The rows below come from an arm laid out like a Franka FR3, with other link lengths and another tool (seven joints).
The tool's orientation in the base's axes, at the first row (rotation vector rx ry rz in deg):
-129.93 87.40 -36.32
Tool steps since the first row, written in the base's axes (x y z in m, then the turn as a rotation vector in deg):
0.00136 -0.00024 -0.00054 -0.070 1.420 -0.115
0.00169 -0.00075 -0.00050 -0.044 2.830 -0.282
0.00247 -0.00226 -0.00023 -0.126 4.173 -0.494
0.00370 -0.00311 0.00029 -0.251 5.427 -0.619
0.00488 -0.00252 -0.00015 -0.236 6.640 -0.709
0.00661 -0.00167 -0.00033 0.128 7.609 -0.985
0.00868 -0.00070 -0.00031 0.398 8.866 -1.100
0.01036 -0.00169 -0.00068 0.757 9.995 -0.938
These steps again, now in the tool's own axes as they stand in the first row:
0.00057 -0.00070 0.00118 -1.362 -0.412 0.099
0.00116 -0.00079 0.00130 -2.693 -0.868 0.293
0.00286 -0.00098 0.00145 -4.004 -1.193 0.466
0.00415 -0.00188 0.00165 -5.232 -1.496 0.539
0.00391 -0.00280 0.00266 -6.369 -1.910 0.657
0.00365 -0.00437 0.00376 -7.199 -2.413 1.111
0.00343 -0.00635 0.00488 -8.299 -3.029 1.388
0.00483 -0.00711 0.00606 -9.202 -3.808 1.474

